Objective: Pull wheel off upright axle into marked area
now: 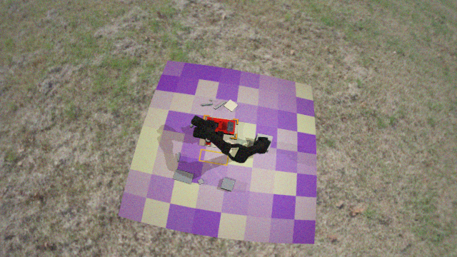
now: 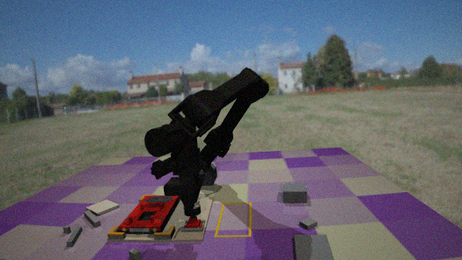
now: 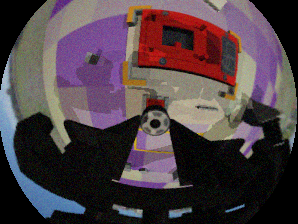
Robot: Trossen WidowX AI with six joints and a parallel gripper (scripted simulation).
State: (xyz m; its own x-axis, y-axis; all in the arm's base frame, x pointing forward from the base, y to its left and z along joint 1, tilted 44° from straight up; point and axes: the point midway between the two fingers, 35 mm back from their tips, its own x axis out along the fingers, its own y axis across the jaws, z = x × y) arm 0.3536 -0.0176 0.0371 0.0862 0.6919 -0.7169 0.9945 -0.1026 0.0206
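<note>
Right now my gripper tip is 20 mm above the upright axle. From my gripper tip the other things lie so: tile: 310 mm to the right, 130 mm behind, 50 mm below; then dark wheel: right at my gripper tip.
</note>
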